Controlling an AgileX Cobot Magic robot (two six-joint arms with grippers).
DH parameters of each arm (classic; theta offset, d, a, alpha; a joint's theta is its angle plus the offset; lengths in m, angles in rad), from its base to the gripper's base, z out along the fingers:
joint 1: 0 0.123 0 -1.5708
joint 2: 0.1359 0 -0.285 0
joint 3: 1.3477 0 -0.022 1.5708
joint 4: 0 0.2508 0 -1.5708
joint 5: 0 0 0.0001 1.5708
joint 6: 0 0.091 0 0
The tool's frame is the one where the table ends.
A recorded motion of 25 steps. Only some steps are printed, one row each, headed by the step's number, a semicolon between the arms.
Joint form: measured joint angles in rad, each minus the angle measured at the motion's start. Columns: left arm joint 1, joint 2, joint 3, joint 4, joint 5, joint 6; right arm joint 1, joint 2, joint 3, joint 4, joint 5, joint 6.
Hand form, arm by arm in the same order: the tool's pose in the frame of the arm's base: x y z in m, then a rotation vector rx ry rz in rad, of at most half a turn. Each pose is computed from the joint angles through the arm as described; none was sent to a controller.
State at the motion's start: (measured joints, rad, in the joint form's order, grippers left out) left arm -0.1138 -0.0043 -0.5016 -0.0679 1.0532 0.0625; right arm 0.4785 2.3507 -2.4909 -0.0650 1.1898 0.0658
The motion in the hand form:
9: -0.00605 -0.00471 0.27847 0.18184 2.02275 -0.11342; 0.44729 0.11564 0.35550 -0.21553 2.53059 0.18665
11: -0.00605 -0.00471 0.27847 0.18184 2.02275 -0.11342; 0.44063 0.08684 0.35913 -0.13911 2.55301 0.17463
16: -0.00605 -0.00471 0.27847 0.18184 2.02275 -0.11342; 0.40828 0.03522 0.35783 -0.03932 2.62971 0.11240
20: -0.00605 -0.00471 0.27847 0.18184 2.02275 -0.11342; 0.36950 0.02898 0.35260 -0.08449 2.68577 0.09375
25: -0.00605 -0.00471 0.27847 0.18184 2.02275 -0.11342; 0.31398 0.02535 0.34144 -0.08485 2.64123 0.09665
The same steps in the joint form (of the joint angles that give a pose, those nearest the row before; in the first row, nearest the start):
9: 0.0000 0.0000 0.0000 0.0000 0.0000 0.0000; -0.2340 -0.2731 0.2692 0.1115 0.0016 0.0052
11: 0.0000 0.0000 0.0000 0.0000 0.0000 0.0000; -0.2948 -0.3286 0.3438 0.1226 0.0016 0.0041
16: 0.0000 0.0000 0.0000 0.0000 0.0000 0.0000; -0.4037 -0.4829 0.5762 0.1195 0.0017 -0.0278
20: 0.0000 0.0000 0.0000 0.0000 0.0000 0.0000; -0.4128 -0.6244 0.7866 0.1204 -0.0088 -0.0722
25: 0.0000 0.0000 0.0000 0.0000 0.0000 0.0000; -0.4132 -0.8452 1.1046 0.1262 -0.1502 -0.0823

